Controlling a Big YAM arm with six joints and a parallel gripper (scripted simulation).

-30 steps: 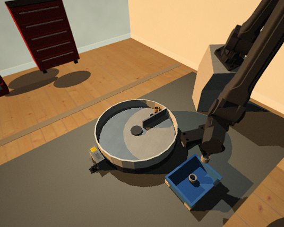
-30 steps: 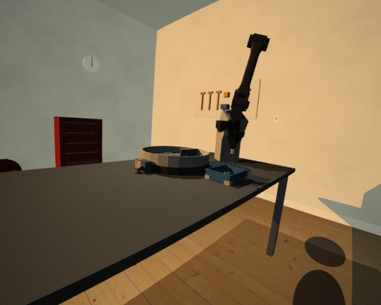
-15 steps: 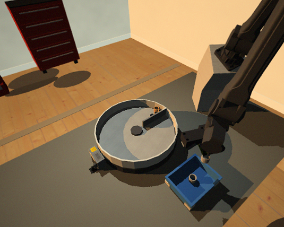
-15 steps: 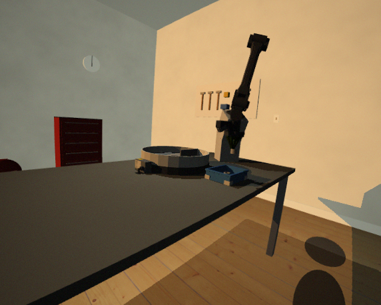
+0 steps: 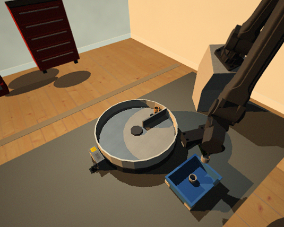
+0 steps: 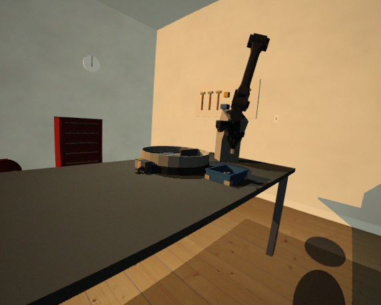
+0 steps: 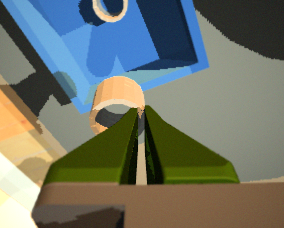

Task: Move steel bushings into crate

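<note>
My gripper is now 5 cm short of the blue crate, 3 cm to the right of it and 13 cm above it. From my hand the other things lie so: round turntable 17 cm ahead, 31 cm to the right, 10 cm below.
</note>
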